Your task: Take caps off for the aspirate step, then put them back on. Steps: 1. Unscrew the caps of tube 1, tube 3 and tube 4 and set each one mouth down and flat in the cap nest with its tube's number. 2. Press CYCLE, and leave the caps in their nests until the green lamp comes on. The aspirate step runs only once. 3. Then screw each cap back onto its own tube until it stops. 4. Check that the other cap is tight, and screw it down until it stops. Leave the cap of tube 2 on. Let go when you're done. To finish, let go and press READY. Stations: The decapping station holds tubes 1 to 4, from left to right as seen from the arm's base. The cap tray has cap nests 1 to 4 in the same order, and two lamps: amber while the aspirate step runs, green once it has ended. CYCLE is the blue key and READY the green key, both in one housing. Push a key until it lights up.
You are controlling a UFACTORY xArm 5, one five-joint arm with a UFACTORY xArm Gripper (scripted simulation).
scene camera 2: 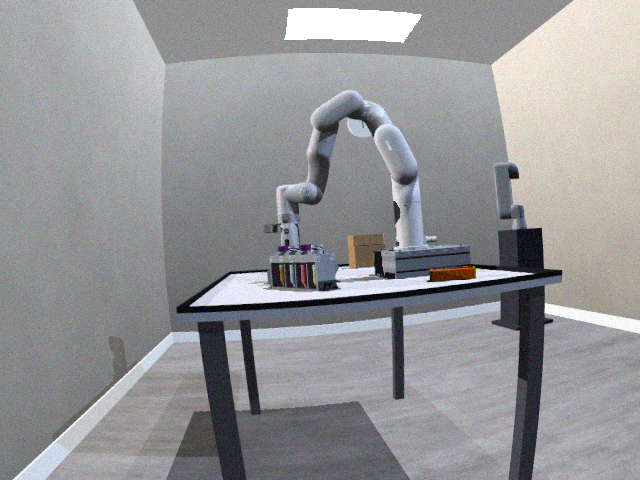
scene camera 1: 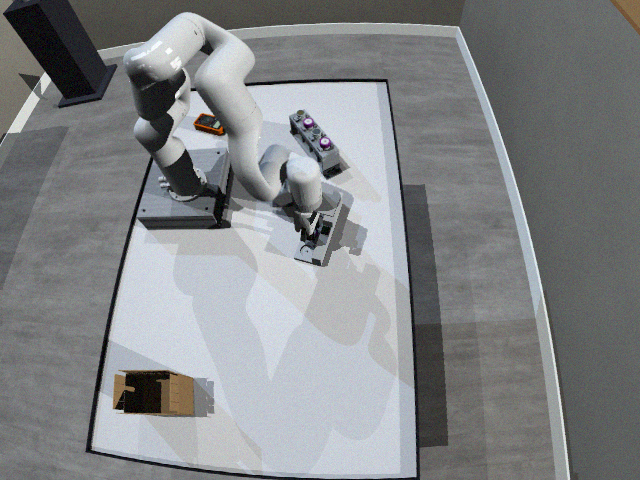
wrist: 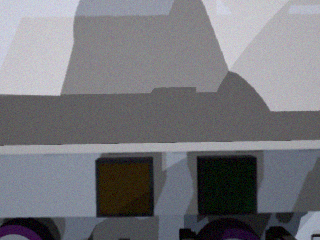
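Labels:
In the wrist view a cardboard box is out of frame. Scene camera 2 and scene camera 1 do show me the box, and on the cardboard box (scene camera 2: 360,249) and (scene camera 1: 169,374) are the same spot.

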